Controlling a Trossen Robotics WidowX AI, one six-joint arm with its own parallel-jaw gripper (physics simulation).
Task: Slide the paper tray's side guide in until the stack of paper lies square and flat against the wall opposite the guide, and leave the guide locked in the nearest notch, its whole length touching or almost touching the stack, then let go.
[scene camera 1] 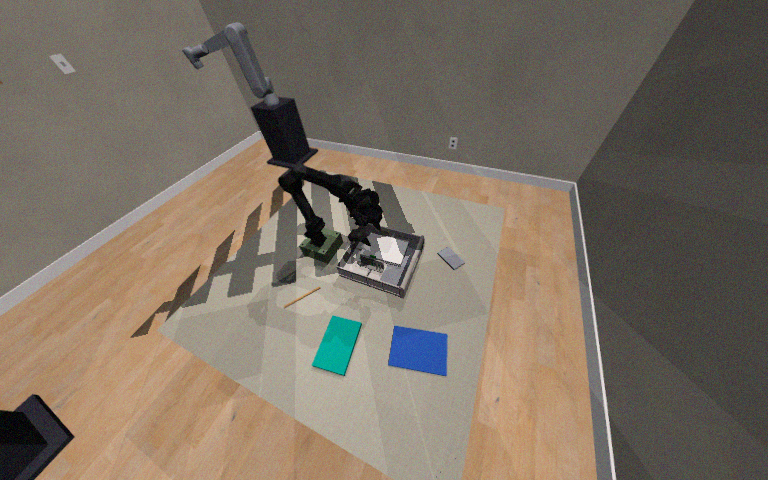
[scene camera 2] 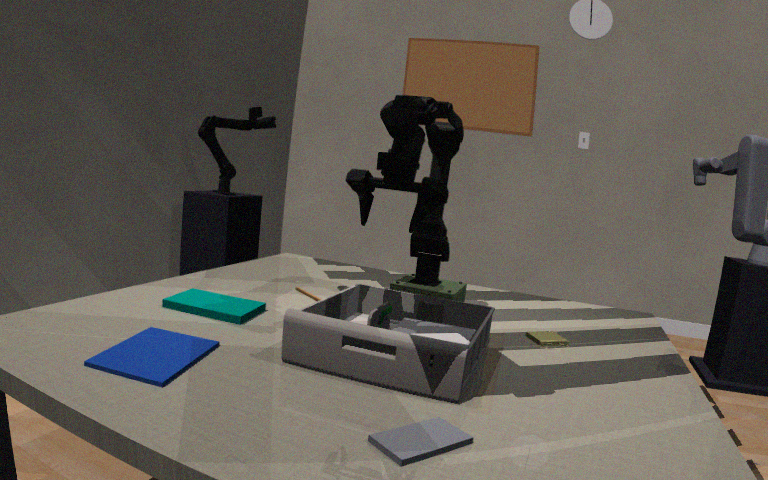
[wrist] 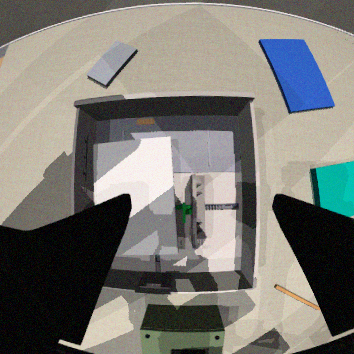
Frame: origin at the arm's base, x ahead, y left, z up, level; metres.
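Seen in the pictures: gripper, fingertip midpoint: (scene camera 1: 374,237) (scene camera 2: 386,228) (wrist: 203,201); arm's base at its link origin: (scene camera 1: 318,240) (scene camera 2: 426,282).
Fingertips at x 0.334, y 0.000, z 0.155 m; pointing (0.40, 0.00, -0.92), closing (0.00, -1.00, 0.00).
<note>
Offsets run from my fingertips to a thing's top centre. "*": to the spot under its first point.
The grey paper tray {dx -0.001, dy +0.047, dz -0.137 m} (scene camera 1: 368,281) (scene camera 2: 317,345) (wrist: 255,165) stands in front of the arm's base. The white paper stack {dx -0.013, dy +0.103, dz -0.189 m} (scene camera 1: 390,249) (scene camera 2: 444,337) (wrist: 135,185) lies in its left part in the wrist view, turned slightly, its upper left corner near the left wall; its lower left edge is hidden by a finger. The upright side guide {dx -0.032, dy +0.004, dz -0.151 m} (scene camera 2: 374,316) (wrist: 198,215) with a green tab {dx -0.032, dy +0.011, dz -0.151 m} (wrist: 184,210) stands right of the stack, with a narrow gap between them. My gripper (scene camera 2: 390,226) (wrist: 203,201) is open and empty above the tray, its fingers wide on both sides of the guide.
A toothed strip {* dx -0.032, dy -0.065, dz -0.223 m} (wrist: 222,206) runs from the guide toward the right wall. A grey slab {dx +0.306, dy +0.187, dz -0.223 m} (scene camera 1: 450,257) (scene camera 2: 420,440) (wrist: 112,64), blue panel {dx +0.294, dy -0.279, dz -0.225 m} (scene camera 1: 417,350) (scene camera 2: 152,356) (wrist: 297,75), teal block {dx -0.003, dy -0.382, dz -0.214 m} (scene camera 1: 337,345) (scene camera 2: 214,305) (wrist: 337,189), orange stick {dx -0.264, dy -0.269, dz -0.226 m} (scene camera 1: 301,297) (wrist: 296,296) and yellow pad {dx -0.284, dy +0.317, dz -0.221 m} (scene camera 2: 546,338) lie around the tray.
</note>
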